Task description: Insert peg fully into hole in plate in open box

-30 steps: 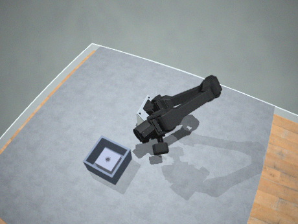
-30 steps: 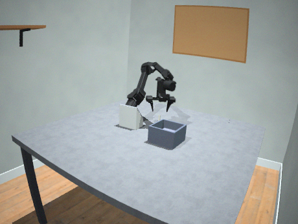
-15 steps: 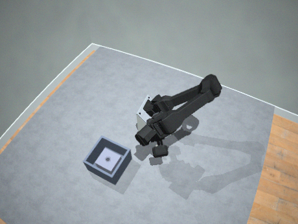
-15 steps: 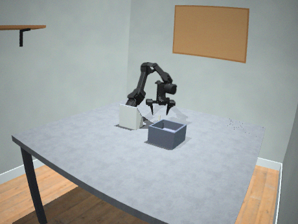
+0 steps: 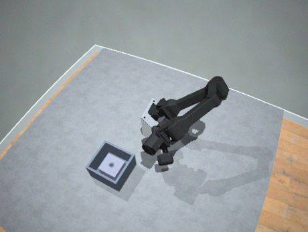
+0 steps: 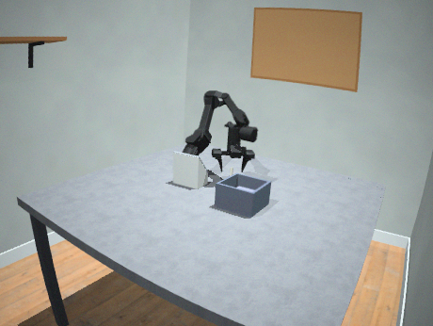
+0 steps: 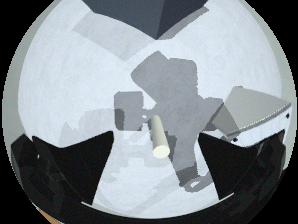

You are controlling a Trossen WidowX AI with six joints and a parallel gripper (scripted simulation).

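My hand is 5 cm above the pale peg. Round my hand: blue-grey box: 14 cm ahead, 19 cm to the right, 7 cm below.
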